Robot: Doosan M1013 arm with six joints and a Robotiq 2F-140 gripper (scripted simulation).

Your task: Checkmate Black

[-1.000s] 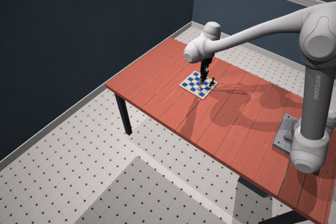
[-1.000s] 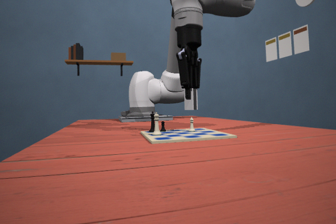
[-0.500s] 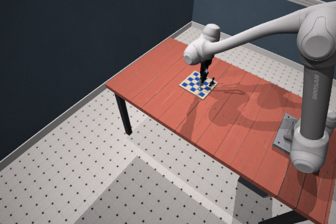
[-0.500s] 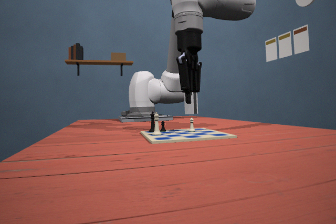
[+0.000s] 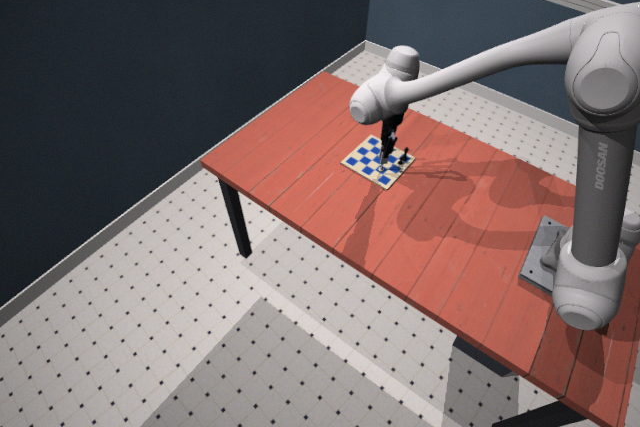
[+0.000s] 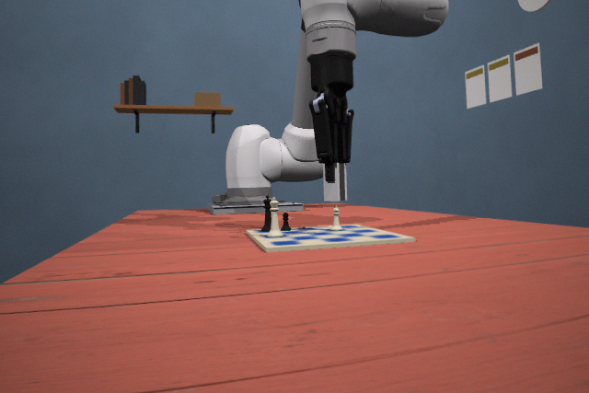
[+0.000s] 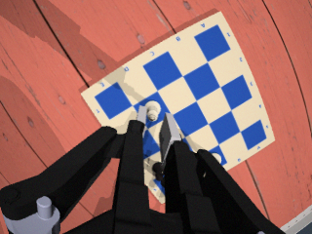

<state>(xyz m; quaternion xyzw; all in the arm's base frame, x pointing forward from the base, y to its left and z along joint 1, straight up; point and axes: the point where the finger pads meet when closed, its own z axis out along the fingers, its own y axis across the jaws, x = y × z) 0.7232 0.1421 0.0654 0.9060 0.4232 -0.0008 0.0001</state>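
The chessboard is 9 cm below my hand, 4 cm to the right of it and 4 cm ahead of it. From my hand the other things lie so: black pawn 9 cm to the right, 7 cm below, 3 cm behind; then black king 12 cm to the right, 5 cm below, 2 cm behind; then tall white piece 11 cm to the right, 5 cm below, 5 cm ahead.
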